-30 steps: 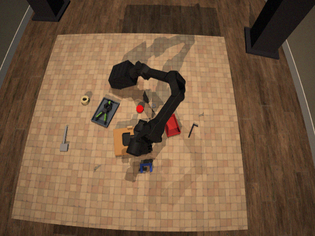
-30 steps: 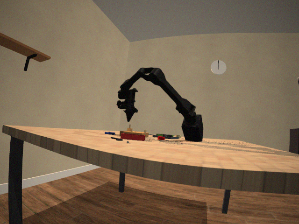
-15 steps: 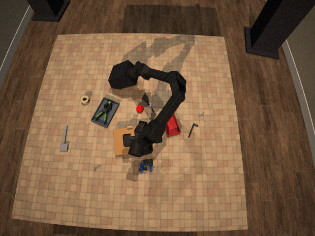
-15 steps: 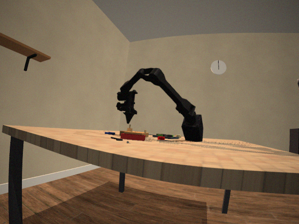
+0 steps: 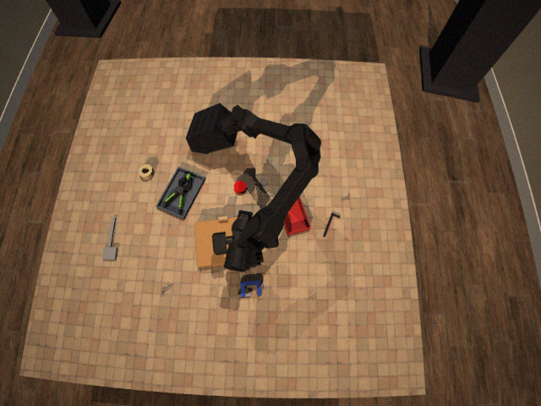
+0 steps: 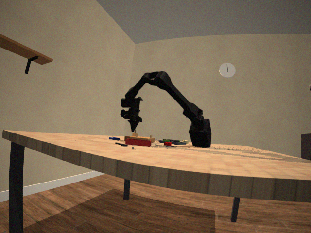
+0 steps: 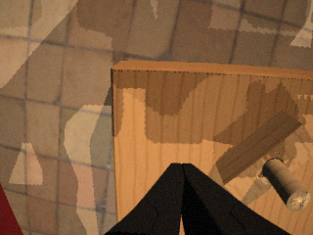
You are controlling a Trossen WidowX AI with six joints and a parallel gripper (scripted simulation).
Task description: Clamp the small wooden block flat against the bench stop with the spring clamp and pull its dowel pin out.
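Right now the dowel pin is 40 mm to the right of my hand, 40 mm below it and 10 mm ahead of it. Round my hand: small wooden block 60 mm below, 40 mm to the right, 10 mm ahead; wooden board 80 mm below, 70 mm to the right, 10 mm behind; red bin 140 mm behind, 130 mm to the left, 90 mm below.
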